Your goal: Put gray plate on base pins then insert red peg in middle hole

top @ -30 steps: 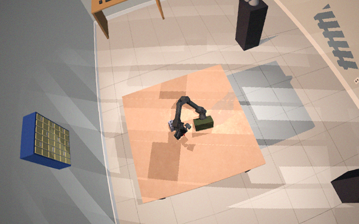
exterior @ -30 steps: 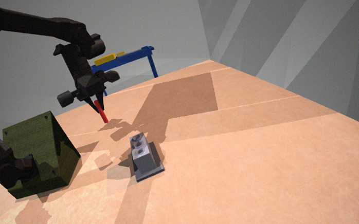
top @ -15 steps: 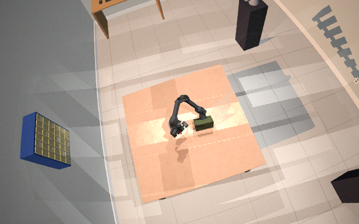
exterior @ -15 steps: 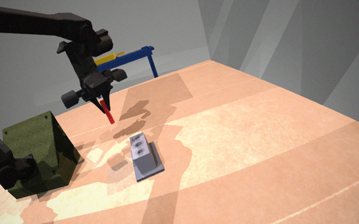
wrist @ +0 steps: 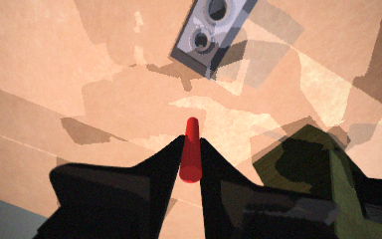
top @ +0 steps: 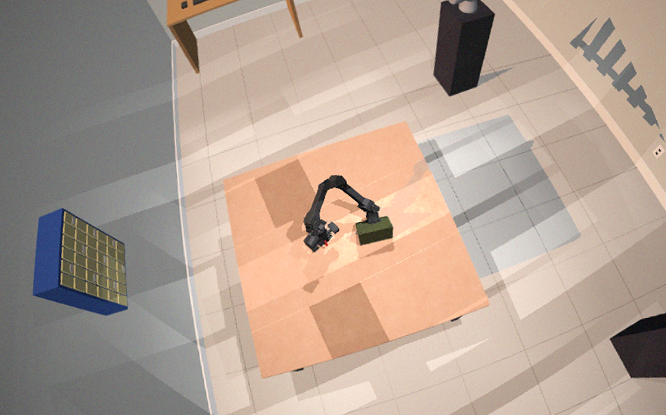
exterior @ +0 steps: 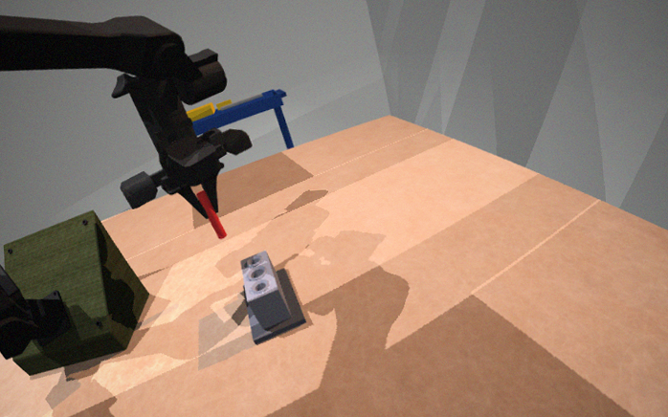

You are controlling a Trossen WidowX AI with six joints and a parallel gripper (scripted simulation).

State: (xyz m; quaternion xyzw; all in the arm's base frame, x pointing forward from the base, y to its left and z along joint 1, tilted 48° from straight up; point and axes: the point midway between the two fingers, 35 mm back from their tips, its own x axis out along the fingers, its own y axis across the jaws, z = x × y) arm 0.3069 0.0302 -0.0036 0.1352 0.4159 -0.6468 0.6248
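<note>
Right now the gray plate is 11 cm to the right of my gripper tip, 7 cm below it and 4 cm ahead of it. Round my gripper tip: gray base (11 cm to the right, 11 cm below, 3 cm ahead); red peg (right at my gripper tip).
</note>
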